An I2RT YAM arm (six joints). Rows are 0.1 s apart.
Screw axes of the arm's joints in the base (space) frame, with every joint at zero. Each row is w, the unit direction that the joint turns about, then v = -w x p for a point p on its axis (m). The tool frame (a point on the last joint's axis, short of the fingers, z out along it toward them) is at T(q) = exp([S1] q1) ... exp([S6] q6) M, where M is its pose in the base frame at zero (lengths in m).
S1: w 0 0 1 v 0 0 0
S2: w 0 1 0 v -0.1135 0 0.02
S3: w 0 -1 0 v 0.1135 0 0.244
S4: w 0 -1 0 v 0.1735 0 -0.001
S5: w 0 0 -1 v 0 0.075 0
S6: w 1 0 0 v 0 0.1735 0
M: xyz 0.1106 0 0.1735 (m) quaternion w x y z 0.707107 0 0.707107 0
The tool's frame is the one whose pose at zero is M.
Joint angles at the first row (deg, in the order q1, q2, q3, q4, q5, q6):
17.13, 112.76, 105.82, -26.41, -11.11, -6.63
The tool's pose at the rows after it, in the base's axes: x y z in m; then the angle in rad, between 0 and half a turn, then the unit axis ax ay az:
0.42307 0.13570 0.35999 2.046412 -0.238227 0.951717 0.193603
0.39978 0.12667 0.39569 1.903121 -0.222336 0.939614 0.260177
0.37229 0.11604 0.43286 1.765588 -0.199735 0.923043 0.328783
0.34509 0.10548 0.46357 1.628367 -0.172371 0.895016 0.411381
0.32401 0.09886 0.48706 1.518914 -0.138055 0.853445 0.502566
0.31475 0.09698 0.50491 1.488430 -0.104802 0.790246 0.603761
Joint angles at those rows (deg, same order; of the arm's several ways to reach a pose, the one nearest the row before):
16.70, 106.77, 101.86, -19.60, -13.67, -2.59
16.18, 100.27, 97.74, -11.76, -16.68, 2.56
15.67, 93.93, 94.70, -4.67, -18.30, 8.37
15.14, 88.33, 91.23, 4.48, -19.16, 15.08
15.03, 84.79, 88.93, 13.79, -18.78, 22.26
15.05, 84.31, 89.32, 21.24, -19.53, 30.88

